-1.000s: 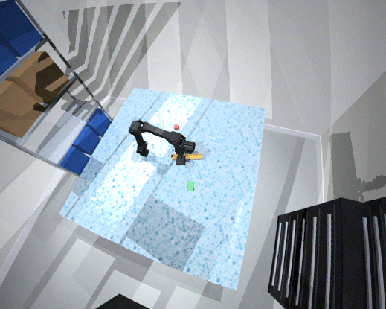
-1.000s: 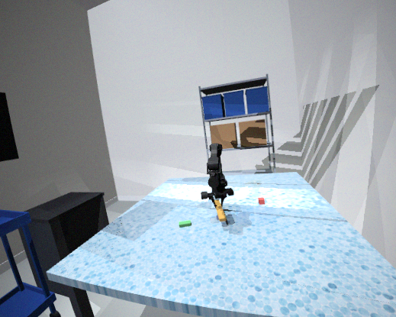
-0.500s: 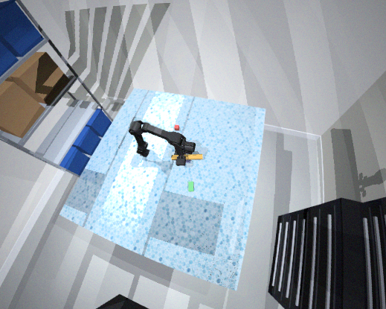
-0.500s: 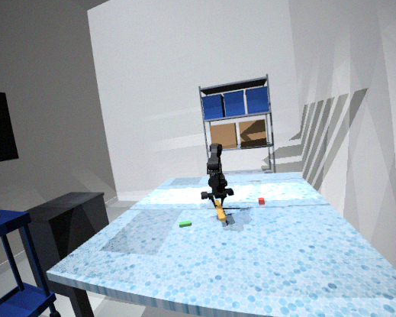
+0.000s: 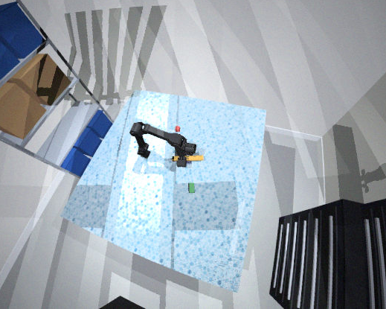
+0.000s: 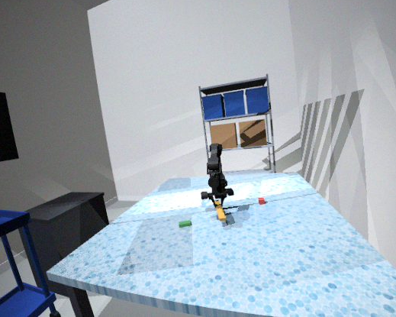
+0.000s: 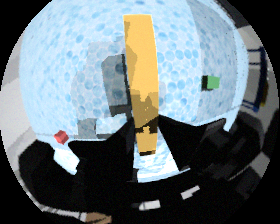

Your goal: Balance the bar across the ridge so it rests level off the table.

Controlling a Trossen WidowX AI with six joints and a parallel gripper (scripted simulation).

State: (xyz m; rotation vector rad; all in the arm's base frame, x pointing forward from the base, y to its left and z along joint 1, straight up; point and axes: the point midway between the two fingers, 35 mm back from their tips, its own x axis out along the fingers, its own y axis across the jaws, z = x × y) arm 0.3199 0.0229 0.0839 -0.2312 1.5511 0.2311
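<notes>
My gripper tip is now 3 cm short of the bar and 1 cm to the right of it. Round my gripper tip: red block (25 cm to the left, 15 cm behind, 3 cm below); green block (18 cm to the right, 11 cm ahead, 4 cm below).
</notes>
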